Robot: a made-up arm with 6 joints.
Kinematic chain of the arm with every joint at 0, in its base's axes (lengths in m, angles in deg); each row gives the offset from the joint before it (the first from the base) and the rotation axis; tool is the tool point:
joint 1: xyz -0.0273 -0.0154 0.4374 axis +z
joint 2: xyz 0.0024 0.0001 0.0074 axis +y
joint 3: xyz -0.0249 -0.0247 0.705 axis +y
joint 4: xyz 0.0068 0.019 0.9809 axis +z
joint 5: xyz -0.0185 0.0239 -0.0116 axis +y
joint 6: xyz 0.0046 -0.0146 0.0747 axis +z
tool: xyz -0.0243 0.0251 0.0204
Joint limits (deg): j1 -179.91..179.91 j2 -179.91..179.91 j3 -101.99..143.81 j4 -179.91..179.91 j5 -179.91..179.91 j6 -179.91..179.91
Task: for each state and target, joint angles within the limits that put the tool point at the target. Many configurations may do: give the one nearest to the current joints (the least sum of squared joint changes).
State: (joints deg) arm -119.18 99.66 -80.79 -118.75 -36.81 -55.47
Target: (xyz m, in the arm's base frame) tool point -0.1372 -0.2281 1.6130
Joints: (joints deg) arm -134.42 73.26 -101.99 -100.27 -49.56 -50.95
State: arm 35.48 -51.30 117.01 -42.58 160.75 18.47
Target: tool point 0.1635 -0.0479 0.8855
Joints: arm -1.35 -71.31 142.41 -50.78 154.33 23.06
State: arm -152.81 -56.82 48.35 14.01 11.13 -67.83
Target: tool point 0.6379 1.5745 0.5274
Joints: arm -111.44 -100.02 22.04 15.03 8.47 -67.11
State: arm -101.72 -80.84 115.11 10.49 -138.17 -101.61
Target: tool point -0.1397 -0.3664 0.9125
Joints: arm -108.02 -49.34 143.81 11.55 -144.02 -101.17
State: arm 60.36 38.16 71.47 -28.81 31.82 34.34
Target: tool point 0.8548 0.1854 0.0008
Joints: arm 12.86 43.75 110.61 -30.21 38.46 34.82
